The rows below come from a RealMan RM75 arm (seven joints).
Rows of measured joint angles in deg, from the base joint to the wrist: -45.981 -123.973 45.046 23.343 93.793 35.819 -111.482; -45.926 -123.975 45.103 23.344 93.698 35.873 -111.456; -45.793 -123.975 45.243 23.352 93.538 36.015 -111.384; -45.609 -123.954 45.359 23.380 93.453 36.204 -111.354; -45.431 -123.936 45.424 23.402 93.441 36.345 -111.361; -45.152 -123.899 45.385 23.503 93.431 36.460 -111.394; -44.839 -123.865 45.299 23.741 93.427 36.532 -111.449; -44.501 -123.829 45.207 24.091 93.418 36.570 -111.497; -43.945 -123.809 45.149 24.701 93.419 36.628 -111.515; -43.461 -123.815 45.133 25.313 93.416 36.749 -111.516; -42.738 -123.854 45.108 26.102 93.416 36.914 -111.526; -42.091 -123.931 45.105 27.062 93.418 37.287 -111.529; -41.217 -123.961 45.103 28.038 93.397 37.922 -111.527; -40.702 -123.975 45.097 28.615 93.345 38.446 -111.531; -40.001 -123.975 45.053 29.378 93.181 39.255 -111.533; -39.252 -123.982 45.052 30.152 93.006 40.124 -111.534; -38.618 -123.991 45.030 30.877 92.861 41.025 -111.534; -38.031 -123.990 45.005 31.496 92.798 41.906 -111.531; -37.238 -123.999 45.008 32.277 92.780 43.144 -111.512; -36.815 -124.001 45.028 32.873 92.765 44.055 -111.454; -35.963 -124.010 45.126 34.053 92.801 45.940 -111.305
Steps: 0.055 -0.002 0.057 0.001 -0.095 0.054 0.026; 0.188 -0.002 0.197 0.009 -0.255 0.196 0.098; 0.372 0.019 0.313 0.037 -0.340 0.385 0.128; 0.550 0.037 0.378 0.059 -0.352 0.526 0.121; 0.829 0.074 0.339 0.160 -0.362 0.641 0.088; 1.142 0.108 0.253 0.398 -0.366 0.713 0.033; 1.480 0.144 0.161 0.748 -0.375 0.751 -0.015; 2.036 0.164 0.103 1.358 -0.374 0.809 -0.033; 2.520 0.158 0.087 1.970 -0.377 0.930 -0.034; 3.243 0.119 0.062 2.759 -0.377 1.095 -0.044; 3.890 0.042 0.059 3.719 -0.375 1.468 -0.047; 4.764 0.012 0.057 4.695 -0.396 2.103 -0.045; 5.279 -0.002 0.051 5.272 -0.448 2.627 -0.049; 5.980 -0.002 0.007 6.035 -0.612 3.436 -0.051; 6.729 -0.009 0.006 6.809 -0.787 4.305 -0.052; 7.363 -0.018 -0.016 7.534 -0.932 5.206 -0.052; 7.950 -0.017 -0.041 8.153 -0.995 6.087 -0.049; 8.743 -0.026 -0.038 8.934 -1.013 7.325 -0.030; 9.166 -0.028 -0.018 9.530 -1.028 8.236 0.028; 10.018 -0.037 0.080 10.710 -0.992 10.121 0.177
